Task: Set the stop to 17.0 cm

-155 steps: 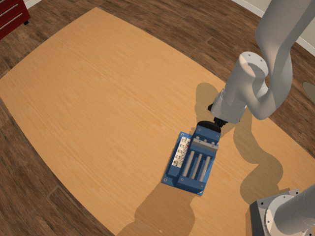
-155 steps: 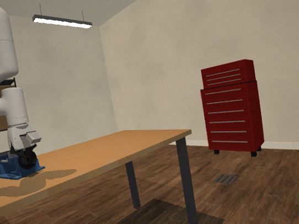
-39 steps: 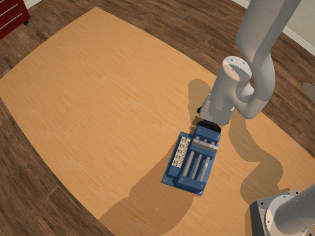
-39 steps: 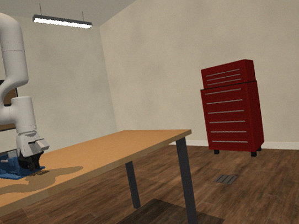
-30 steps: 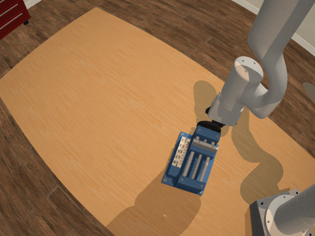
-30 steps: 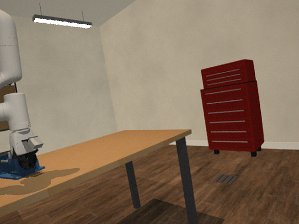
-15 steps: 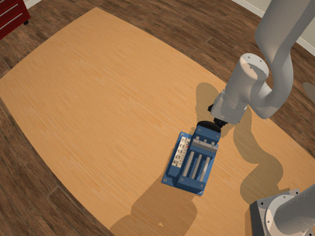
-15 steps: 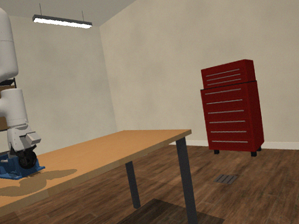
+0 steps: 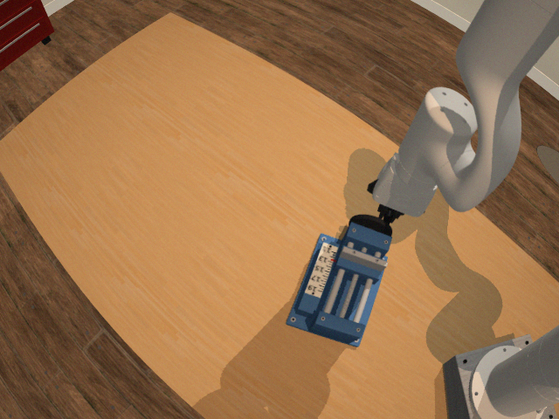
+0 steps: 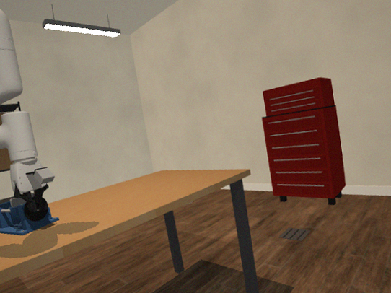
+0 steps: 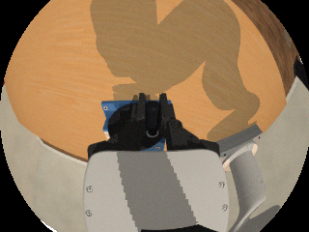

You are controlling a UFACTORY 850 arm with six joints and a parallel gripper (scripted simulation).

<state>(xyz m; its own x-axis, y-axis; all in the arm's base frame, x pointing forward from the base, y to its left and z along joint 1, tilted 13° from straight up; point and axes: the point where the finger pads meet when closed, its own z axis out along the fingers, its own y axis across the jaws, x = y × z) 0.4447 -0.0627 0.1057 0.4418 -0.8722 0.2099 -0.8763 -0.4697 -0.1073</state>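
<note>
My gripper is now 1 cm past the black handwheel, 2 cm to the right of it and 1 cm above it. Also, from my hand: grey stop bar 2 cm behind, 12 cm to the left, 1 cm below.
</note>
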